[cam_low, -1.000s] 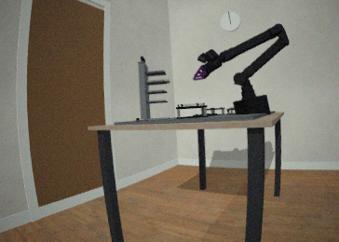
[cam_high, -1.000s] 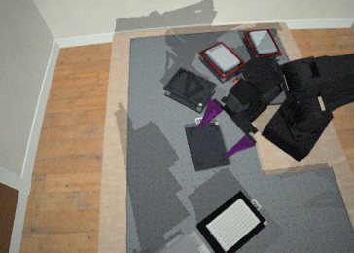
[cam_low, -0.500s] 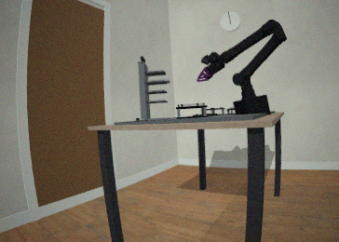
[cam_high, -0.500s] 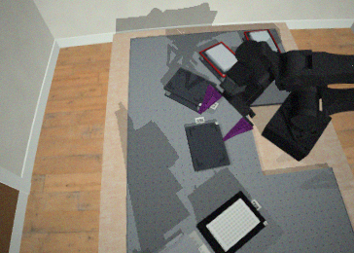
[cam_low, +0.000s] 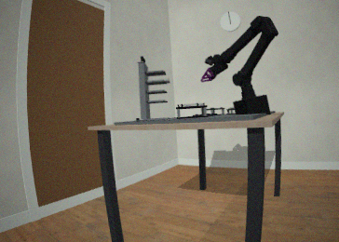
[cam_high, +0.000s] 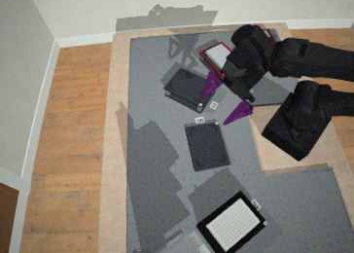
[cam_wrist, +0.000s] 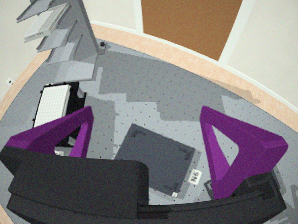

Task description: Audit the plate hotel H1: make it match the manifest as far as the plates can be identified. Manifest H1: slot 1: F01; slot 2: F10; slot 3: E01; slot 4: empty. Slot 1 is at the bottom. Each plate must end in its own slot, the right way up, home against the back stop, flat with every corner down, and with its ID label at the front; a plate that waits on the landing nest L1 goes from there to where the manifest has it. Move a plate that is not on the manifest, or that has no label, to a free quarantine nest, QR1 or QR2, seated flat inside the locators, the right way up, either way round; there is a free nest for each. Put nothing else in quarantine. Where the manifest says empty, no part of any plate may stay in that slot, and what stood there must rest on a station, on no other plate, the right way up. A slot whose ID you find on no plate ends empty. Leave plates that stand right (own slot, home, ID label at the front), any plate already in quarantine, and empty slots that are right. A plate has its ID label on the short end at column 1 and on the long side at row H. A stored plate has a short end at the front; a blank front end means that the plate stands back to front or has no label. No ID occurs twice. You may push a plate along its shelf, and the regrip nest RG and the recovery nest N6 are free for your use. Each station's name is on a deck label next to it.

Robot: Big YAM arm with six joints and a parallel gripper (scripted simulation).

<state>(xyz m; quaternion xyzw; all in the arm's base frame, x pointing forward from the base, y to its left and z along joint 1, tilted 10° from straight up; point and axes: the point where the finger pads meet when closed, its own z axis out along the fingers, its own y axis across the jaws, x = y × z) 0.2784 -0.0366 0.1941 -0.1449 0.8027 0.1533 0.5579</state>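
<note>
Right now the black nest is 270 mm to the left of my hand, 190 mm below it and 10 mm behind it. Round my hand: pale plate 350 mm to the right, 200 mm below, 150 mm behind; then L1 label 250 mm below, 160 mm to the right, 70 mm behind; then red-edged nest 350 mm to the right, 210 mm below, 150 mm behind.
</note>
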